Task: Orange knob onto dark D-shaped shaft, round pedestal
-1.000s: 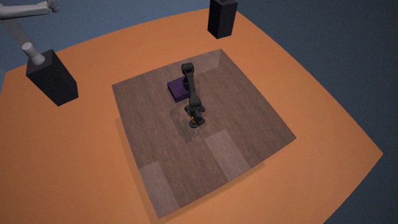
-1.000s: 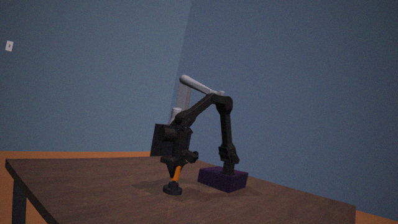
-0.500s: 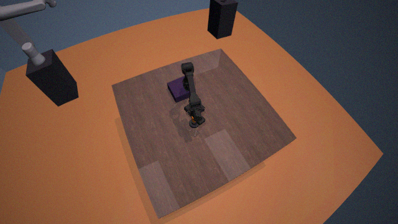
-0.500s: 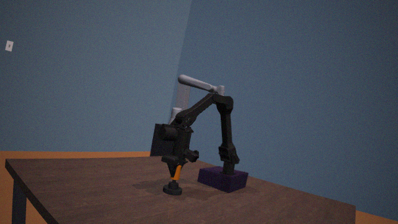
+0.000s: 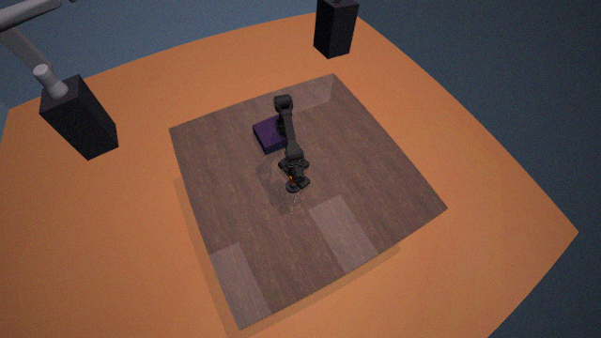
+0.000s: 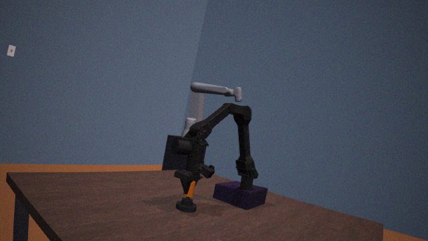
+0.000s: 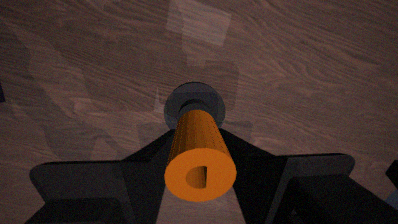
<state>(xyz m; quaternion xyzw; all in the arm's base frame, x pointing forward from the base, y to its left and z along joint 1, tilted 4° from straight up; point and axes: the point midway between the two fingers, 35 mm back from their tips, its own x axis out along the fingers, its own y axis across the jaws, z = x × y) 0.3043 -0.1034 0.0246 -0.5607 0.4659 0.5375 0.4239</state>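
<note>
Right now the pedestal is 4 cm below my gripper tip. Also, from my gripper tip: orange knob: 2 cm above.
</note>
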